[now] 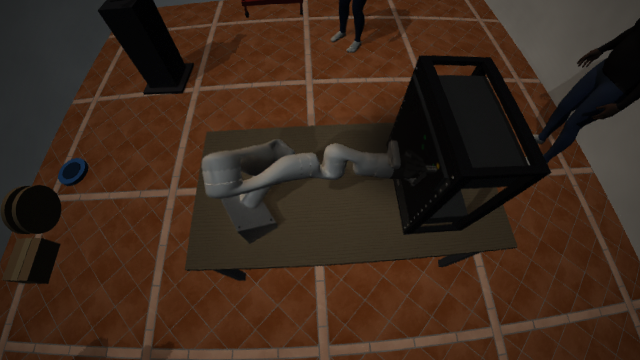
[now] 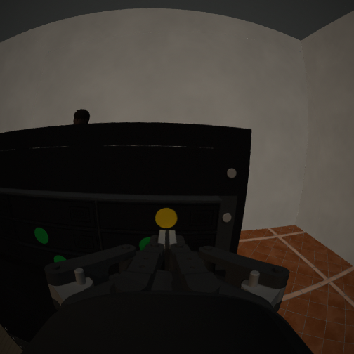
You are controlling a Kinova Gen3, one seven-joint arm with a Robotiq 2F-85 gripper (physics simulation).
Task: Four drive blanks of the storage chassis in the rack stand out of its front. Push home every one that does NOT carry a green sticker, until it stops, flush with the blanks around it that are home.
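Frame: origin at the arm's base, x left, y ahead, z down, level; millimetres.
Seen in the pictures: gripper, fingertip midpoint: [image 1: 435,170]; arm's base at its link origin: [image 1: 249,200].
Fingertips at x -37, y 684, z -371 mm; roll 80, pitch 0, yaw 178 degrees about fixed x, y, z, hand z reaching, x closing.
Note:
Offsets run from my fingertips to a thing's top centre. Level surfaces: height alone.
The black rack {dy +140, dx +184, dz -103 mm} [image 1: 505,171] [image 2: 241,160] stands at the table's right end and holds the dark storage chassis [image 2: 125,220]. A yellow sticker {dy +0, dx +1, dz -31 mm} [image 1: 438,166] [image 2: 166,218] marks a blank in the chassis's upper row, near the right side. Green stickers show at the left [image 2: 41,235], lower left [image 2: 60,259] and partly behind the fingers [image 2: 144,243]. My gripper [image 1: 433,168] [image 2: 166,239] is shut and empty, its fingertips just below the yellow sticker at the chassis front. Contact cannot be told for certain. The blank faces are very dark, so how far each stands out is unclear.
The rack's right post carries pale round screws [image 2: 231,173] [image 2: 227,217] close to the right of the fingers. The arm reaches over the wooden table {dz +482 mm} [image 1: 320,240]. People stand beyond the table and behind the rack. A black tower [image 1: 145,45] stands on the floor at the back left.

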